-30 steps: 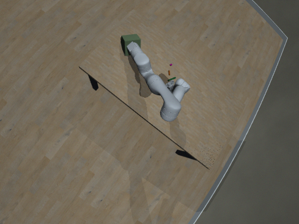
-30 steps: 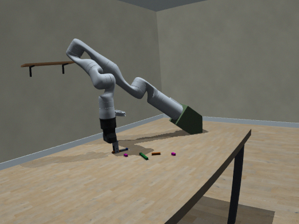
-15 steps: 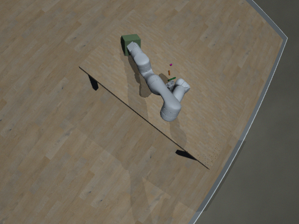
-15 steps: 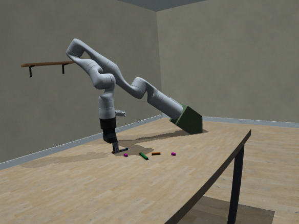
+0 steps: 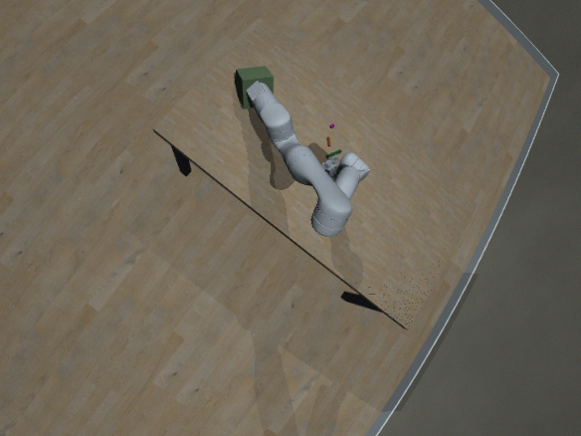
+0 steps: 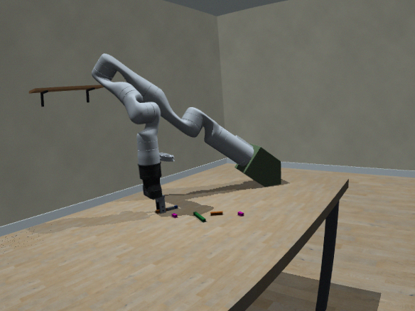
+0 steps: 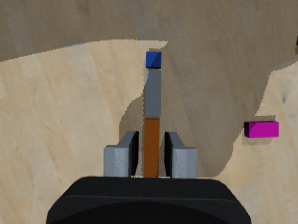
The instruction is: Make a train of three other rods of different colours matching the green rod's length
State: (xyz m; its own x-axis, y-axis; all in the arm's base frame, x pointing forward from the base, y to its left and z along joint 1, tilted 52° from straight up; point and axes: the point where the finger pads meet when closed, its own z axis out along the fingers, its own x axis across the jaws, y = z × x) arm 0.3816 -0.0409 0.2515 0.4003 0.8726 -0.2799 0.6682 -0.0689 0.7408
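Now: the grey rod 3 cm behind my hand, 2 cm to the left of it and 1 cm below it. From my hand the other things lie so: blue rod 5 cm behind, 3 cm to the left, 1 cm below; then green rod 1 cm ahead, 16 cm to the left, 1 cm below.
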